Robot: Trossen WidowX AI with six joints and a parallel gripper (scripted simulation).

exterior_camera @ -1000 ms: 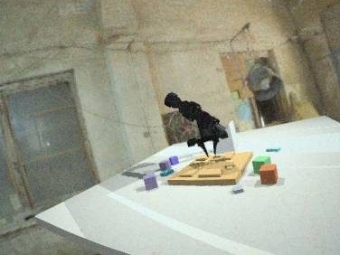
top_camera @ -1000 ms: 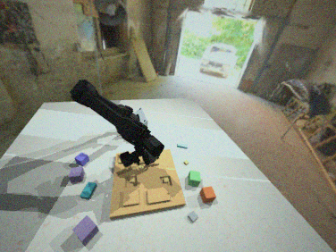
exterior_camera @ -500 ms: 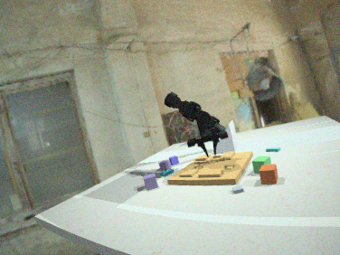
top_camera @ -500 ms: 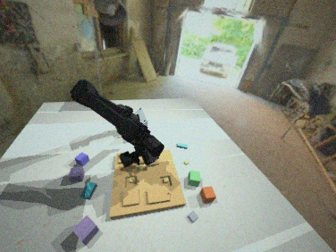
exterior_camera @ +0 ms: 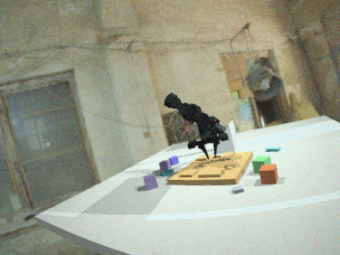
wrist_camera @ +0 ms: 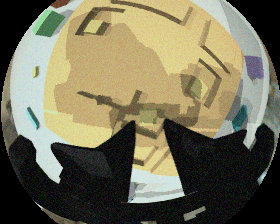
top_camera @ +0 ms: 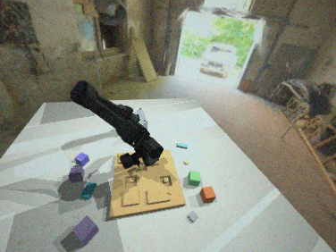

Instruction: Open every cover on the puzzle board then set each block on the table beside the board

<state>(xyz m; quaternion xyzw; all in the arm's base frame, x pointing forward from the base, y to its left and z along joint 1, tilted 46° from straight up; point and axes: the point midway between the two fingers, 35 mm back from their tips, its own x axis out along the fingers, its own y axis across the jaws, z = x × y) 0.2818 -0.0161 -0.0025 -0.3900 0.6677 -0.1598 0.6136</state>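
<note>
The tan puzzle board is 40 mm ahead of my gripper tip and 20 mm below it. Round my gripper tip: teal piece: 100 mm behind, 270 mm to the left, 30 mm below; then teal block: 50 mm ahead, 230 mm to the right, 30 mm below; then green block: 120 mm ahead, 230 mm to the left, 10 mm below.
</note>
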